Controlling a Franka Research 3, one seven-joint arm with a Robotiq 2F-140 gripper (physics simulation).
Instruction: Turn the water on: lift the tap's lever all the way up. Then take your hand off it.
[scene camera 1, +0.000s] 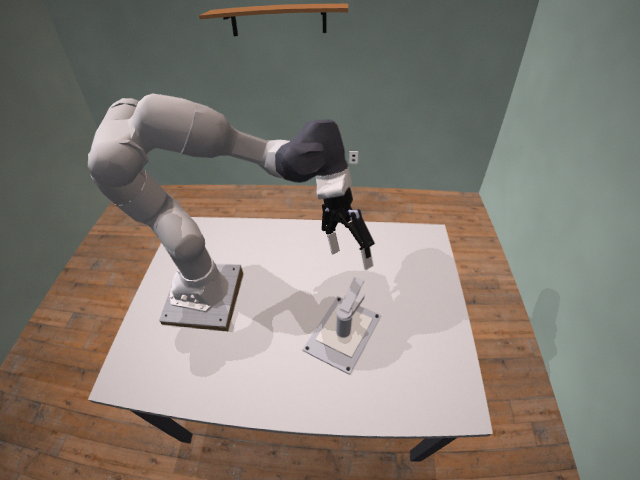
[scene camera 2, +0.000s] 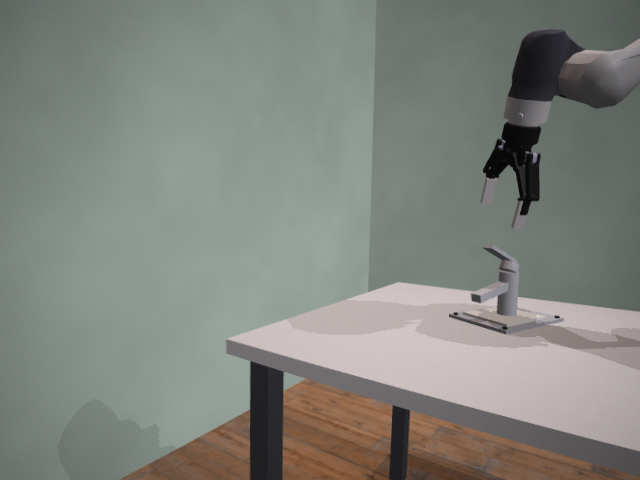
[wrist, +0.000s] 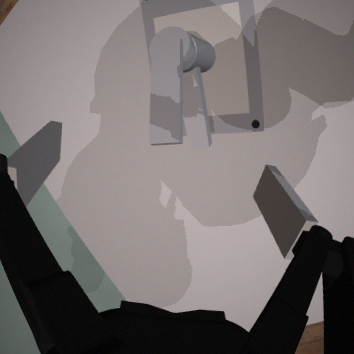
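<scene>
The grey tap (scene camera 1: 343, 326) (scene camera 2: 508, 293) (wrist: 203, 54) stands upright on its base plate. Its flat lever (scene camera 1: 353, 293) (scene camera 2: 499, 253) (wrist: 166, 100) slopes upward from the top of the body, its free end raised well above the spout (scene camera 2: 488, 291) (wrist: 202, 110) and pointing the same way. My gripper (scene camera 1: 351, 260) (scene camera 2: 501, 215) (wrist: 163, 161) is wide open, with nothing between its fingers. It hangs above the lever and apart from it, with a visible gap in both scene views. In the wrist view the fingers stand far apart, beyond the lever's free end.
The tap's base plate (scene camera 1: 327, 356) (scene camera 2: 537, 322) (wrist: 254, 65) has dark bolts at its corners and sits on the white table (scene camera 1: 248, 397) (scene camera 2: 413, 361). The arm's own base plate (scene camera 1: 232, 294) is on the table to the left in scene camera 1. Shadows of the arm lie around the tap.
</scene>
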